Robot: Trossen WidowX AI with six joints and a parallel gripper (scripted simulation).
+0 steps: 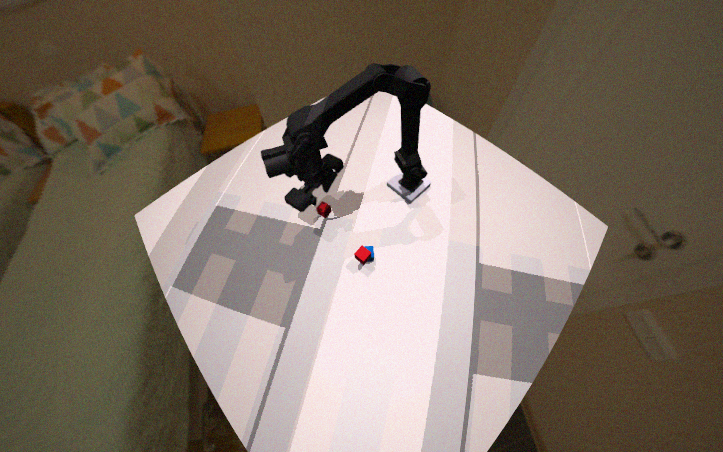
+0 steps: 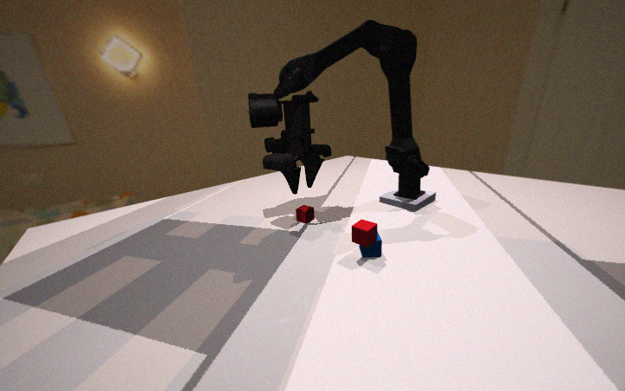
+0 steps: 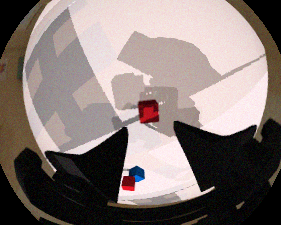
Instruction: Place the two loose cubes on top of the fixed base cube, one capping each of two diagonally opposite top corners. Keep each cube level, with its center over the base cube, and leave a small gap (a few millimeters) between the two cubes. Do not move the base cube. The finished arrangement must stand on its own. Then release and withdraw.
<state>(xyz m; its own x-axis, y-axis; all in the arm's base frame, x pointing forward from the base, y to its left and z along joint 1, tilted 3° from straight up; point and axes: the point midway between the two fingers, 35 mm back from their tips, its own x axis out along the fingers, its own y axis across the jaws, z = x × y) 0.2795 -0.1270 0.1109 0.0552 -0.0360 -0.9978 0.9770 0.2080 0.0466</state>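
The blue base cube is 10 mm ahead of my gripper tip, 210 mm to the left of it and 60 mm below it.
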